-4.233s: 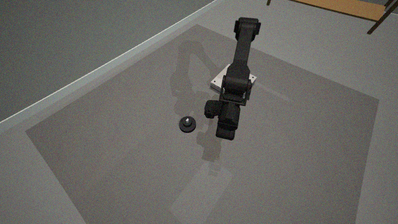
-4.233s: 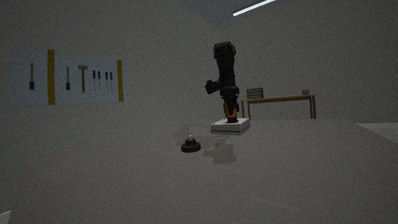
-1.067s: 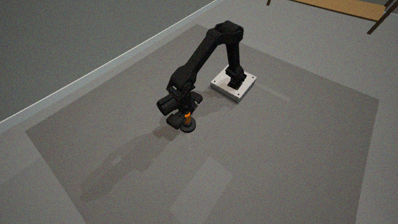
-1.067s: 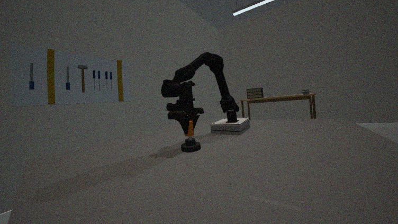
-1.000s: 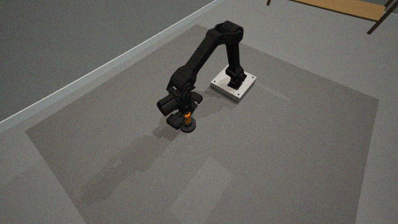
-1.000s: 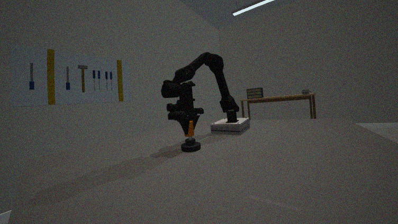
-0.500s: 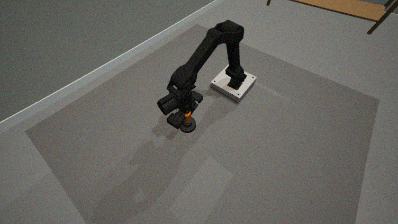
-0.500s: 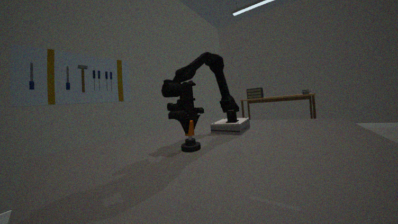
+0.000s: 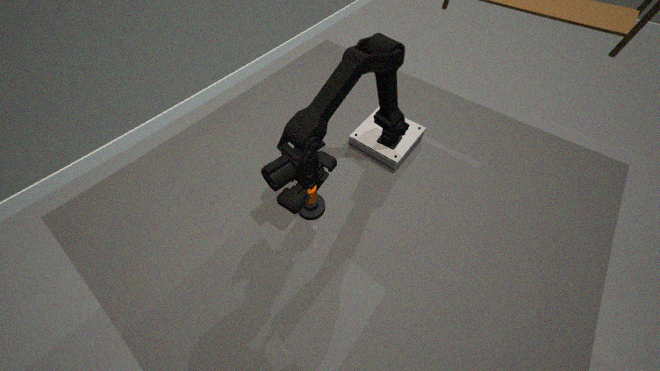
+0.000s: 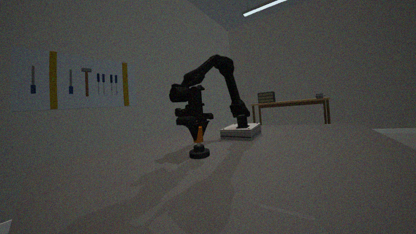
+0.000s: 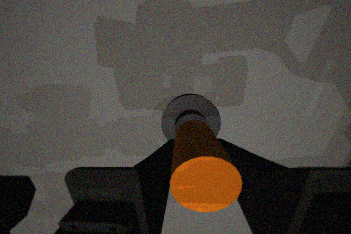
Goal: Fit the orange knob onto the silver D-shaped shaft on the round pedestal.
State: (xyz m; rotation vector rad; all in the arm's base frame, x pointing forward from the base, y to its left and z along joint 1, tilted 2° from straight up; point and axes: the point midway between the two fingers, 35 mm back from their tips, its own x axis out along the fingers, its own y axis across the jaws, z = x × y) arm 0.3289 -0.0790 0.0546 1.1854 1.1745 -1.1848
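My gripper tip is 4 cm above the dark round pedestal. From my gripper tip the other things lie so: orange knob (3 cm above).
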